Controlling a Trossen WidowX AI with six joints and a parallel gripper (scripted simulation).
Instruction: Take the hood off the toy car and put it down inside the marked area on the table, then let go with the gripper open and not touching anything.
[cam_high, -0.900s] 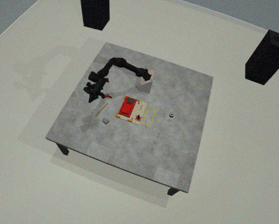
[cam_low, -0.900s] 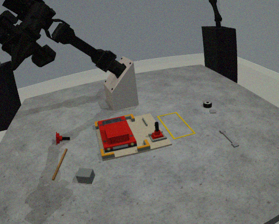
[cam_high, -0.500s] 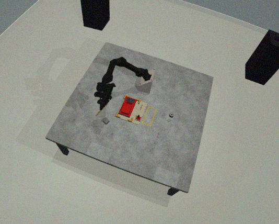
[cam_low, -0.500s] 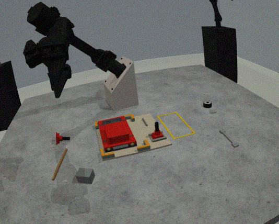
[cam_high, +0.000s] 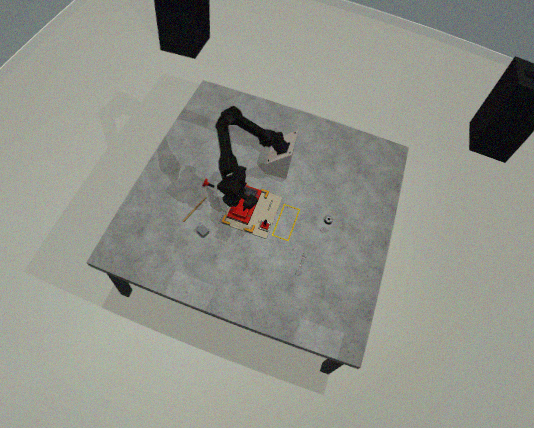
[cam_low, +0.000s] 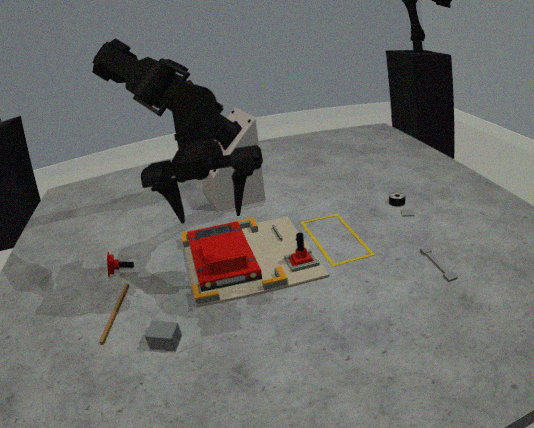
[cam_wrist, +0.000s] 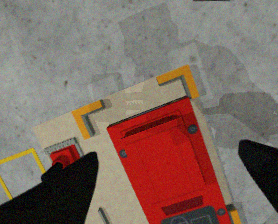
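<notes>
The red hood lies 9 cm below my gripper tip, 5 cm behind it and 1 cm to the left of it. Also, from my gripper tip: wooden stick (20 cm to the right, 13 cm below, 2 cm ahead); grey cube (12 cm to the right, 12 cm below, 12 cm ahead); grey bar (36 cm to the left, 13 cm below, 12 cm ahead).
</notes>
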